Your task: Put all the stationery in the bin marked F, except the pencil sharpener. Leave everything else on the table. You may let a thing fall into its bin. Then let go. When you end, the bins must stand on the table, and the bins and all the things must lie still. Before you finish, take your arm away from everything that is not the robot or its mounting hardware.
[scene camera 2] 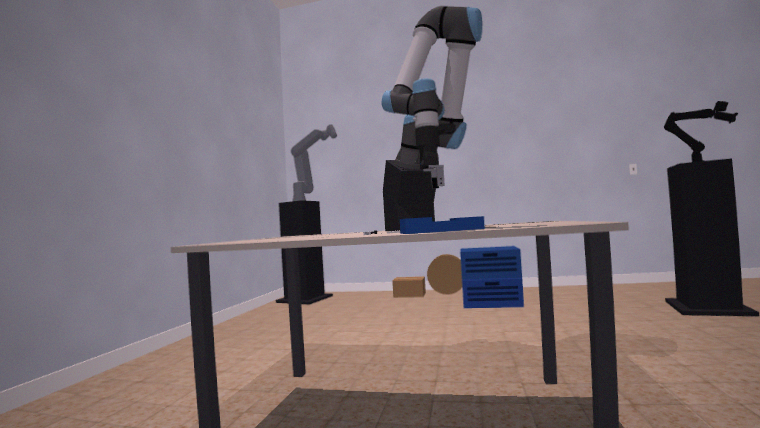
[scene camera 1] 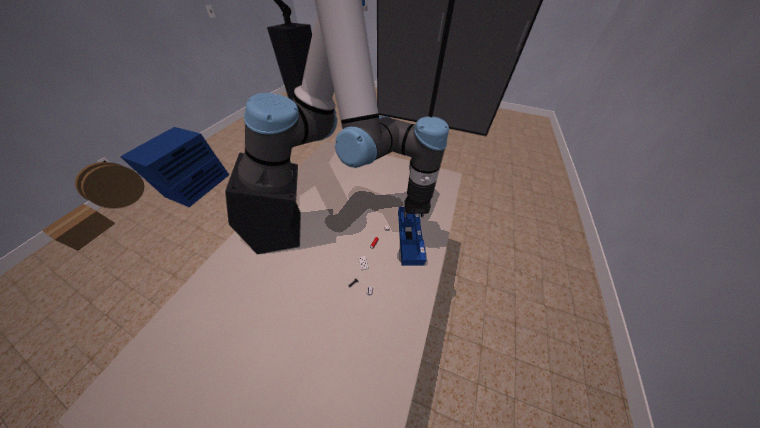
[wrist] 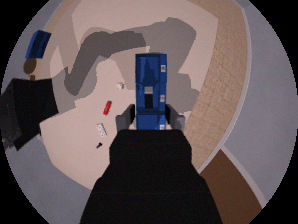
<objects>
A blue bin shows in scene camera 2 (pixel 411 225), in scene camera 1 and in the wrist view. The same spot on the blue bin: (wrist: pixel 149 67) is (scene camera 1: pixel 407 217).
</objects>
